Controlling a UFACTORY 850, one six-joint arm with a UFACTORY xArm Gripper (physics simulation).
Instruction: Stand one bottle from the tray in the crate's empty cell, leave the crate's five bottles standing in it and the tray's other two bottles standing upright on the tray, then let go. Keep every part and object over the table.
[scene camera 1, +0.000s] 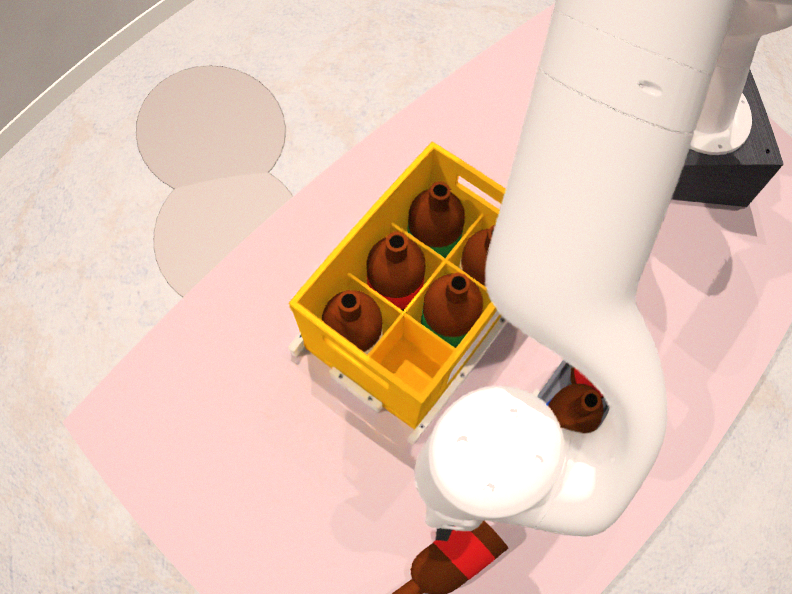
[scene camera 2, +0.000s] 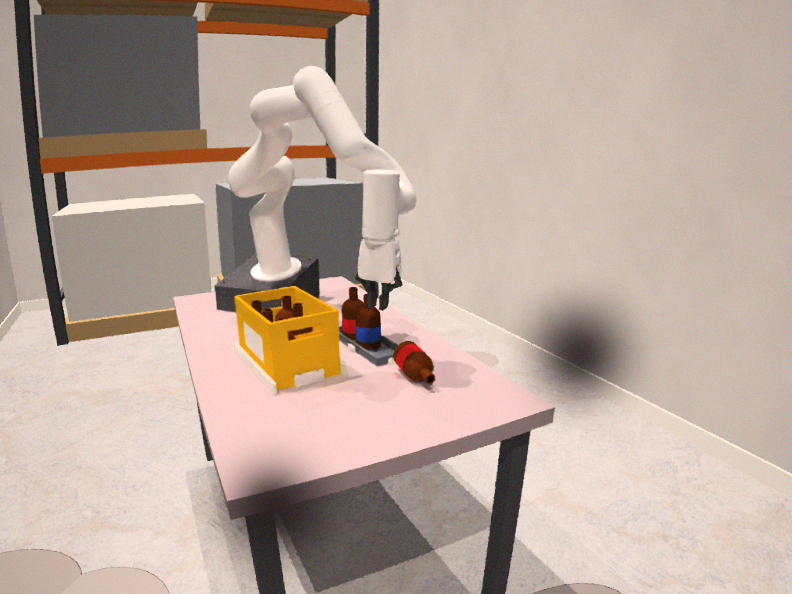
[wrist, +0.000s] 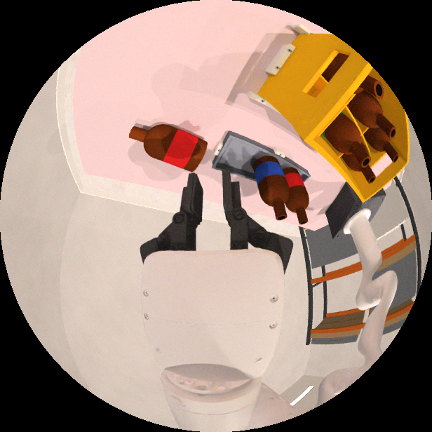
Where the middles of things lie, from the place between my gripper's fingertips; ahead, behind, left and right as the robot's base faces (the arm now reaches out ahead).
My hand is 180 mm past the blue-label bottle (scene camera 1: 578, 407), 80 mm to the right of it and 100 mm above it.
